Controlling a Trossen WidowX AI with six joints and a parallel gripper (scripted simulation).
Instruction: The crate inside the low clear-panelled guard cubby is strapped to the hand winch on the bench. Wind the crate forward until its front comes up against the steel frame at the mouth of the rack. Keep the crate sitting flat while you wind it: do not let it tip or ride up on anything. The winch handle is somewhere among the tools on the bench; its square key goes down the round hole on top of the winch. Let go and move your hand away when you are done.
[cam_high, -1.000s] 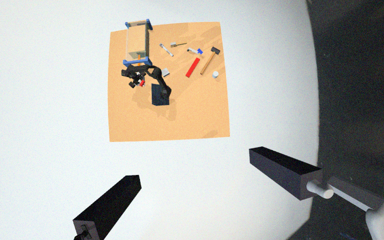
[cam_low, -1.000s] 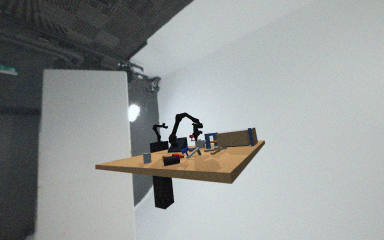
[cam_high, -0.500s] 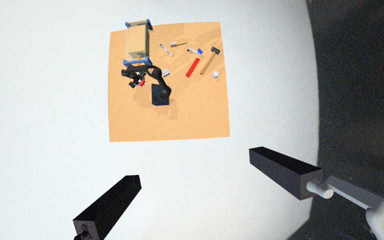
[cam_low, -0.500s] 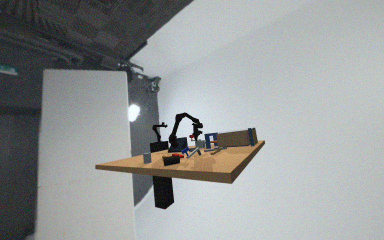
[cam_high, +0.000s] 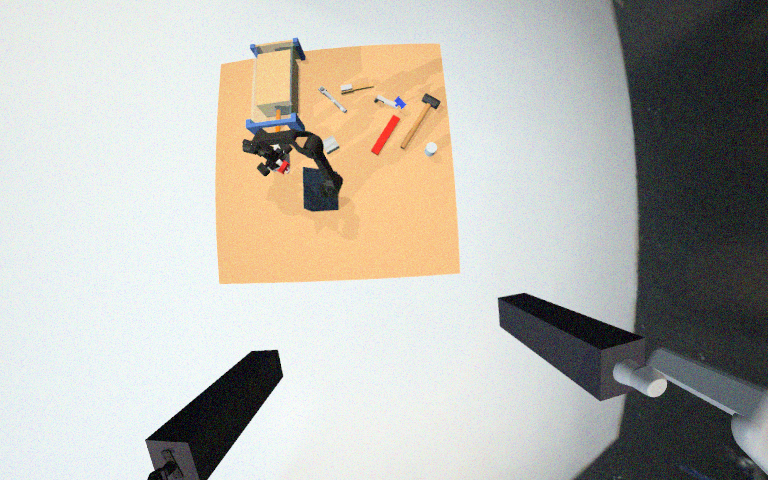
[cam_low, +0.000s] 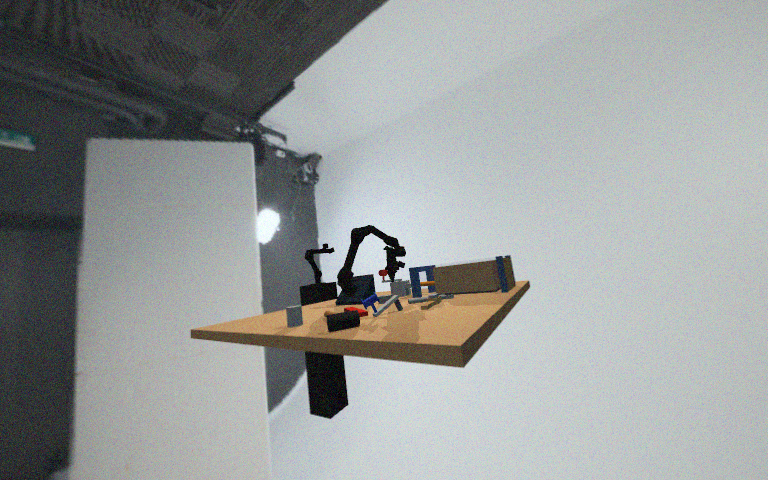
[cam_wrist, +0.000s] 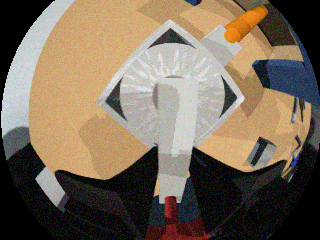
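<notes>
Now: gripper tip 20 mm below the winch handle, 10 mm to the left of it and 10 mm past it. The rest, counted from my gripper tip: winch (60 mm below, 20 mm to the left, 20 mm ahead); red knob (50 mm above, 40 mm behind, 30 mm to the right); blue steel frame (190 mm ahead, 20 mm to the left, 20 mm above).
</notes>
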